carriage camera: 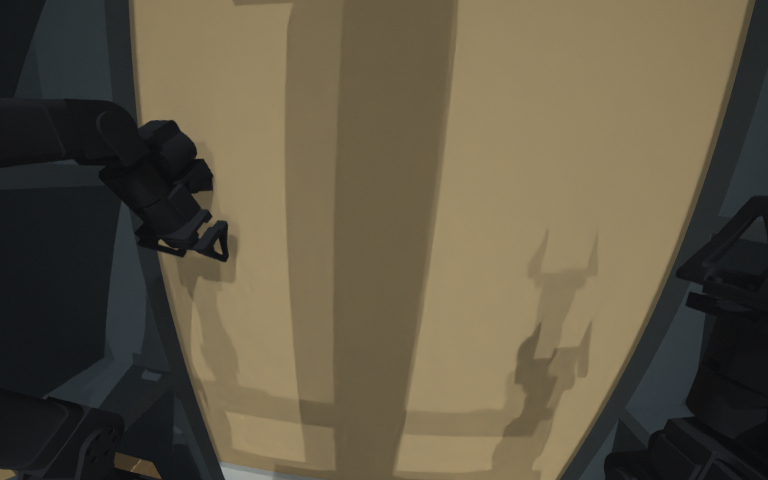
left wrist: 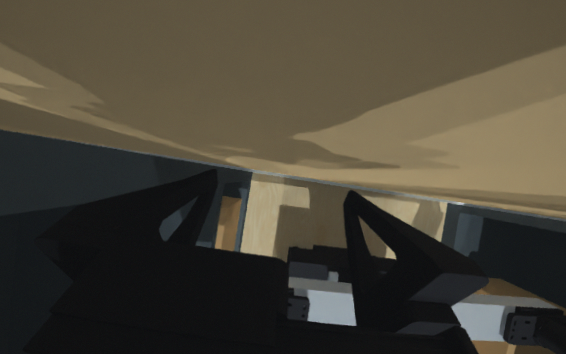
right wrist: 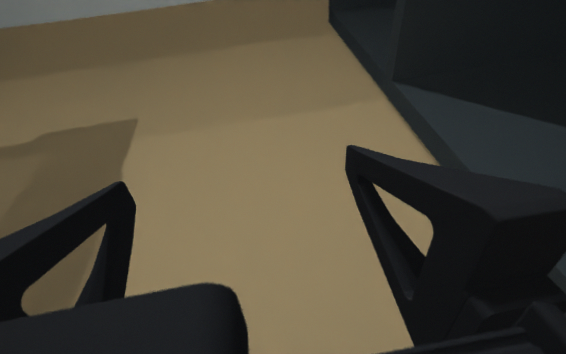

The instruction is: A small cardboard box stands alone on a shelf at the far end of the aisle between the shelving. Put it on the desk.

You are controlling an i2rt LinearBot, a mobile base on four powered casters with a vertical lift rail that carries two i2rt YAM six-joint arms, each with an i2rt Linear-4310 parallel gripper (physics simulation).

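Frame: origin at the left arm's base, x left, y back, z up, level; centimetres.
Where they show: left gripper, between the fingertips: [carriage camera: 205,256] [left wrist: 282,187]; right gripper, between the fingertips: [right wrist: 241,174]; right arm's base, origin of its link: [left wrist: 539,328].
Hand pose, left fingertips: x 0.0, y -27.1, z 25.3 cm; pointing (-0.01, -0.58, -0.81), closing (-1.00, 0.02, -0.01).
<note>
After its pixels a point has its place.
The small cardboard box does not show in these views, and I cannot pick out the desk. My left gripper [carriage camera: 205,255] {x 0.0, y -27.1, z 25.2 cm} [left wrist: 282,187] {x 0.0, y -27.1, z 25.2 cm} is open and empty, at the left in the carriage view, in front of a broad tan surface [carriage camera: 509,141] {x -54.1, y -28.3, z 49.8 cm} [left wrist: 200,60] [right wrist: 260,200] {x -66.5, y -28.0, z 64.8 cm}. The tan surface fills the top of the left wrist view. My right gripper [right wrist: 241,174] {x -67.4, y -2.8, z 43.8 cm} is open and empty; part of it shows at the right edge of the carriage view. The tan surface shows between its fingers in the right wrist view.
Dark shelving [carriage camera: 50,254] [right wrist: 425,125] flanks the tan surface on both sides in the carriage view. A pale strip [carriage camera: 243,471] {x 4.4, y -28.0, z -48.4 cm} runs along its bottom edge. Shadows of the arms fall across it. Pale wood [left wrist: 260,215] and parts of the robot show low in the left wrist view.
</note>
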